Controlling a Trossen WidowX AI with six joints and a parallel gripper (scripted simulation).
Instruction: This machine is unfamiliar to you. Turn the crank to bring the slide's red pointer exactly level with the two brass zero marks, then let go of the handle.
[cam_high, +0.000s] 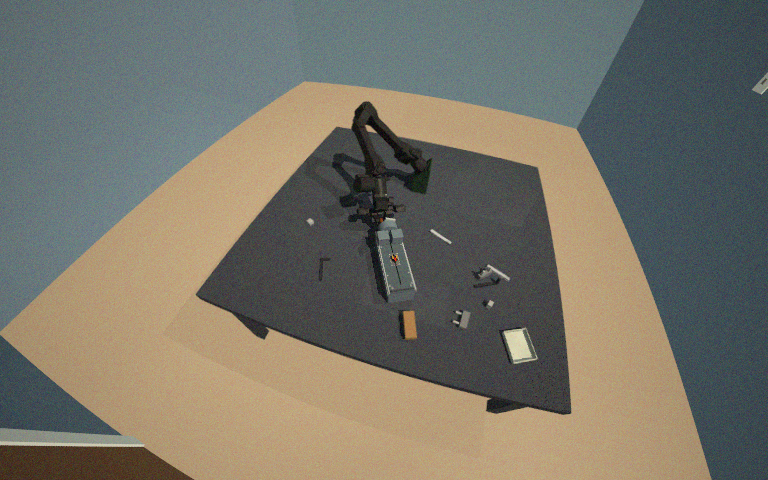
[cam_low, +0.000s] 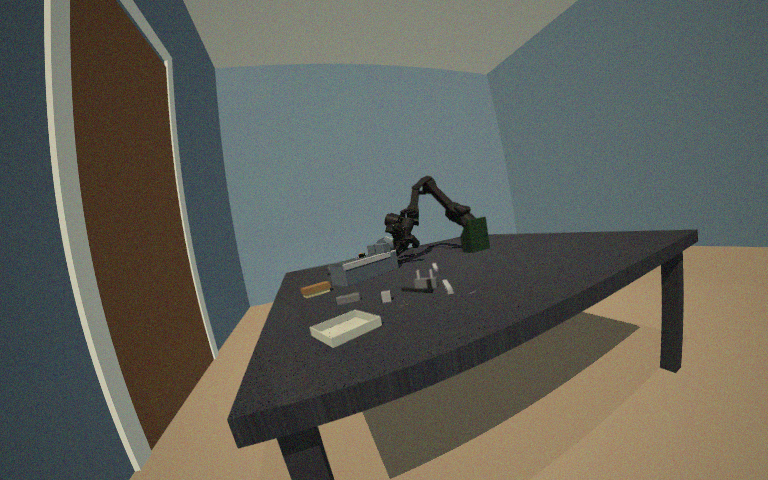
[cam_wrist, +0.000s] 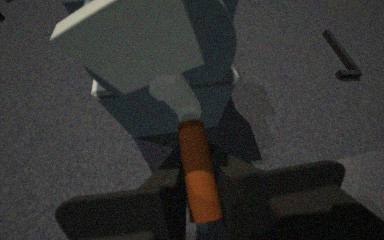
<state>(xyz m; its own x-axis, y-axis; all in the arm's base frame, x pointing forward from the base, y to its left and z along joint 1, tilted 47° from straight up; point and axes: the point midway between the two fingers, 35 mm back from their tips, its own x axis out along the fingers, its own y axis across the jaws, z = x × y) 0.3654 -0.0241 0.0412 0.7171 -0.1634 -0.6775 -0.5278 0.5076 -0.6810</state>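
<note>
Now: the orange crank handle 2 cm behind my gripper tip, 1 cm to the right of it and 3 cm above it. The rest, counted from my gripper tip: crank: 4 cm above; then red pointer: 14 cm ahead, 11 cm to the left, 5 cm above; then orange block: 31 cm ahead, 23 cm to the left, 2 cm below.
</note>
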